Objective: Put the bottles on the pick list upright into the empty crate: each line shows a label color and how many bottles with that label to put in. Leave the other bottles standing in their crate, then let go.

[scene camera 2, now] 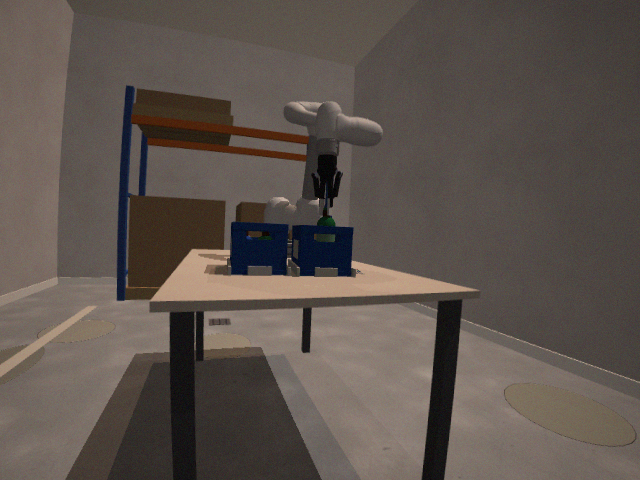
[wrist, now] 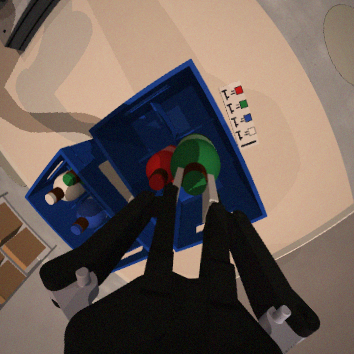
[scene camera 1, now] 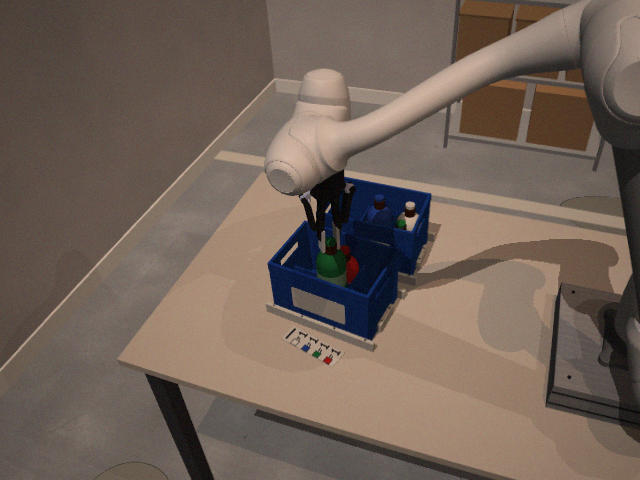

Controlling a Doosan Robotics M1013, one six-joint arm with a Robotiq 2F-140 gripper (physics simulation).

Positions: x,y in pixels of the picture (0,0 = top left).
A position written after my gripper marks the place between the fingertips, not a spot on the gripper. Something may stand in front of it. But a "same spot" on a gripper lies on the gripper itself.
Labels:
My gripper shows in scene camera 2 [325,215], in the wrist view and in scene camera 1. The same spot on my gripper: [wrist: 71,279] is [scene camera 1: 349,190].

